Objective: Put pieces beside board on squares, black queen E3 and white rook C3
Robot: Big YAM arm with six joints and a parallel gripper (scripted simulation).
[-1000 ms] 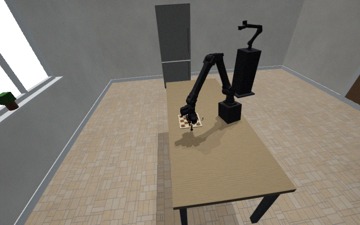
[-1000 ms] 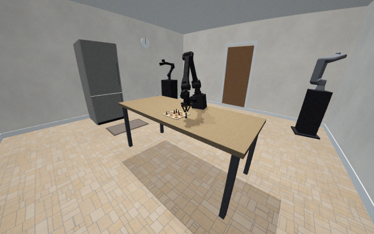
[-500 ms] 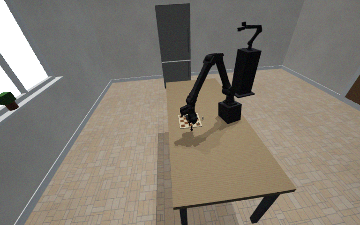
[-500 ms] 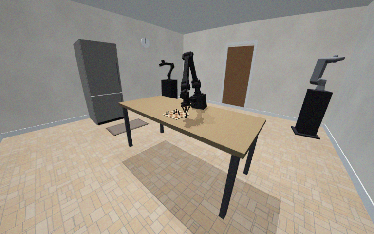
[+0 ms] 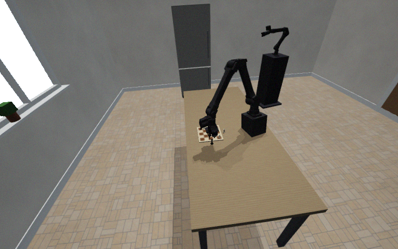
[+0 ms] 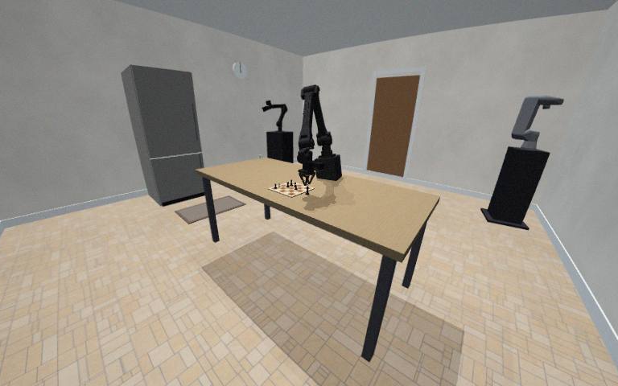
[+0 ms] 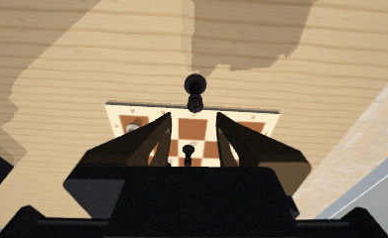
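My hand is 4 cm above the black queen. Also, from my hand: chessboard (3 cm behind, 13 cm to the right, 6 cm below).
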